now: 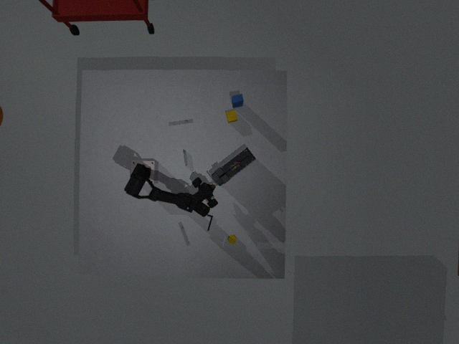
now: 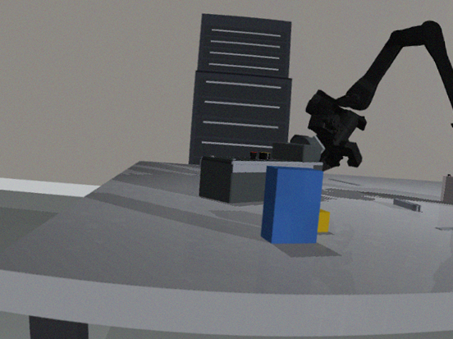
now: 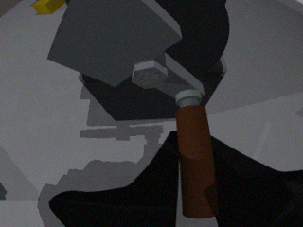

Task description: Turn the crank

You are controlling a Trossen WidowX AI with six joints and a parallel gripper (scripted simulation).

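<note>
The brown crank handle is 10 mm behind my gripper tip, 10 mm to the right of it and 30 mm above it. Round my gripper tip: red pointer (120 mm ahead, 150 mm to the left, 40 mm above); black hex key (210 mm to the right, 40 mm below); yellow block (40 mm ahead, 430 mm to the left, 30 mm below).
</note>
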